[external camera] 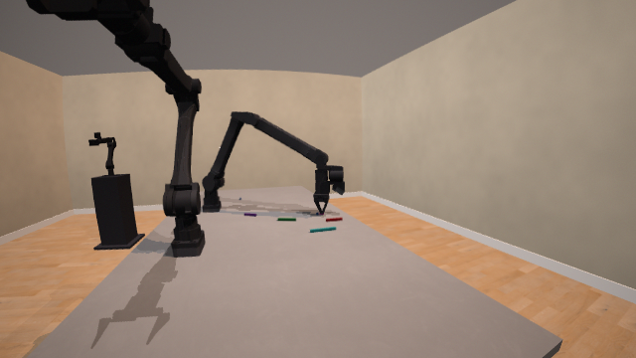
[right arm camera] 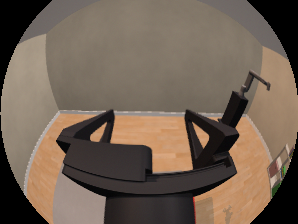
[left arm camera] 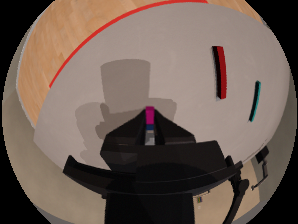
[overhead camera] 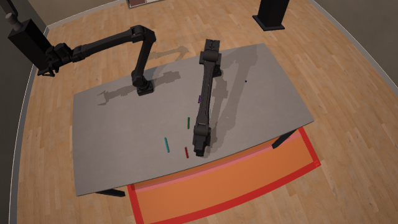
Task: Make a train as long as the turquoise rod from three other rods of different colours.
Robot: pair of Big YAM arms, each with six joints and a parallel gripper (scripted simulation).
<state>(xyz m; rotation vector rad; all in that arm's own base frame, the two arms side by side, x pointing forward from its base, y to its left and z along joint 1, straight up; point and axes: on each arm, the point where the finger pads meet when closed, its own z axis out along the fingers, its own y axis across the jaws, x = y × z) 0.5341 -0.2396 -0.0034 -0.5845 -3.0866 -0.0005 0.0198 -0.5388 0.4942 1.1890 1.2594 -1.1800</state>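
The red rod lies 2 cm ahead of my left hand, 11 cm to the right of it and 1 cm below it. The rest, counted from my left hand: turquoise rod: 6 cm behind, 22 cm to the right, 1 cm below; then magenta rod: right at my left hand; then green rod: 17 cm behind, 4 cm to the right, 1 cm below.
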